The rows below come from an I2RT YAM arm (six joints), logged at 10 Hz.
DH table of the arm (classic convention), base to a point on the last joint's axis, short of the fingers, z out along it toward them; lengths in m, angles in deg. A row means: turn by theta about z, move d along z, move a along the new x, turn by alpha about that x. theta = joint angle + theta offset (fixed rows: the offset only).
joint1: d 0.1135; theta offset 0; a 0.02; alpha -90
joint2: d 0; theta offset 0; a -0.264; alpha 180
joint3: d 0; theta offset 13.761; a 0.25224; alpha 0
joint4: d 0; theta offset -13.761; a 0.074; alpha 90
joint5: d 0; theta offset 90; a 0; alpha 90
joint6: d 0.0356; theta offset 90; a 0; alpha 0
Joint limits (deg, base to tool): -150..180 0..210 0..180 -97..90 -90..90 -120..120
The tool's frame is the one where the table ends.
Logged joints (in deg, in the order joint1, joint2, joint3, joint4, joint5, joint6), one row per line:
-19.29 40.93 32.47 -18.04 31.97 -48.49
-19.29 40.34 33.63 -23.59 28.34 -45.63
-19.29 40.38 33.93 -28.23 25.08 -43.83
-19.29 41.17 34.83 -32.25 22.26 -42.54
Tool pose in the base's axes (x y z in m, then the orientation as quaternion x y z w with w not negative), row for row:
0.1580 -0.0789 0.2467 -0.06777 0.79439 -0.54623 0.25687
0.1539 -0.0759 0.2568 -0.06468 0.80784 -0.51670 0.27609
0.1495 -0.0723 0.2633 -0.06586 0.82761 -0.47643 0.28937
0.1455 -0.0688 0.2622 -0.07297 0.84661 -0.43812 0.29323
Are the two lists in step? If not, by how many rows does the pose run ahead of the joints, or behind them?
The pose runs 2 rows behind the joints: the pose in row i belongs to the joints in row i - 2.
